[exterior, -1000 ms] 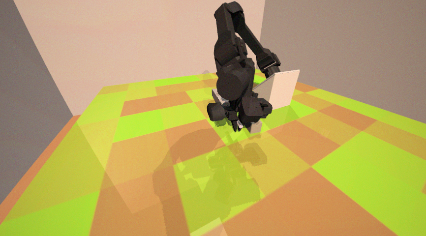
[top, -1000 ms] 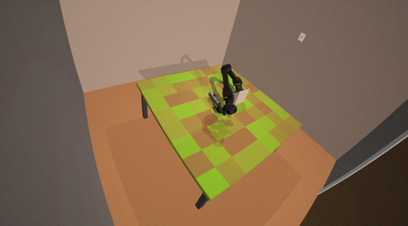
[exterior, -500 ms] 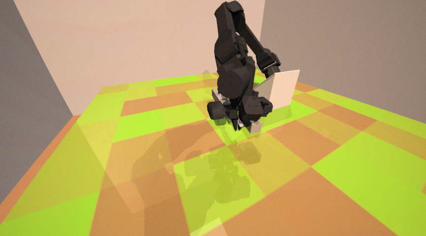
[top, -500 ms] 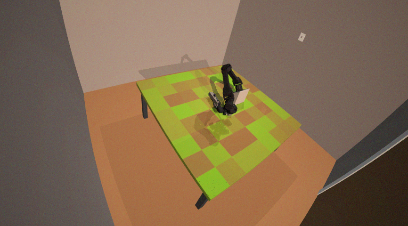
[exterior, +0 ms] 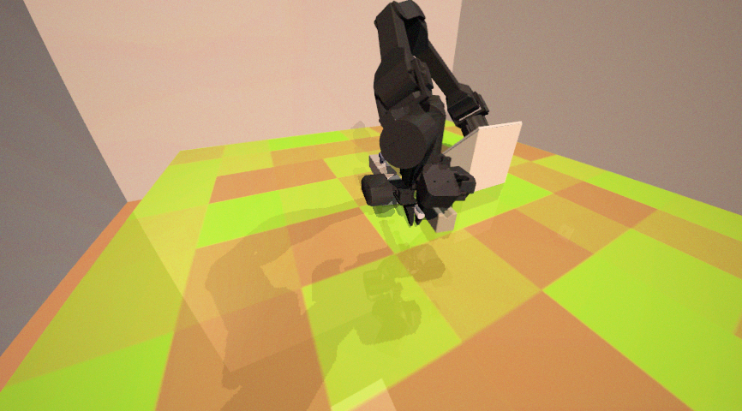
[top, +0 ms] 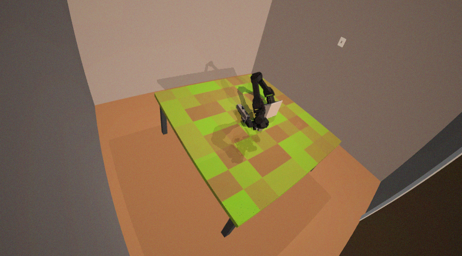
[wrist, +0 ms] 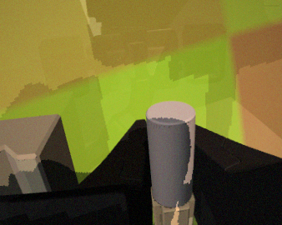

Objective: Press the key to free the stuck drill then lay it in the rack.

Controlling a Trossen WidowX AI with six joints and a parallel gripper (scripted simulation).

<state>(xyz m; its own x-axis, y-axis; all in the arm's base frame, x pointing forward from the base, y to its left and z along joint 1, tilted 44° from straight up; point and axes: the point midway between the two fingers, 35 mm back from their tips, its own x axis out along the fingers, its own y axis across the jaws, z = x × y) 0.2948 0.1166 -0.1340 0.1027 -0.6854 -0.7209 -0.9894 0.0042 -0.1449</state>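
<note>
My gripper tip is 40 mm to the left of the drill and 30 mm below it. Round my gripper tip: key 230 mm to the right, 20 mm behind, 20 mm above; grey rack 70 mm behind, 30 mm to the right, 10 mm below; holder block 200 mm to the right, 20 mm behind.
</note>
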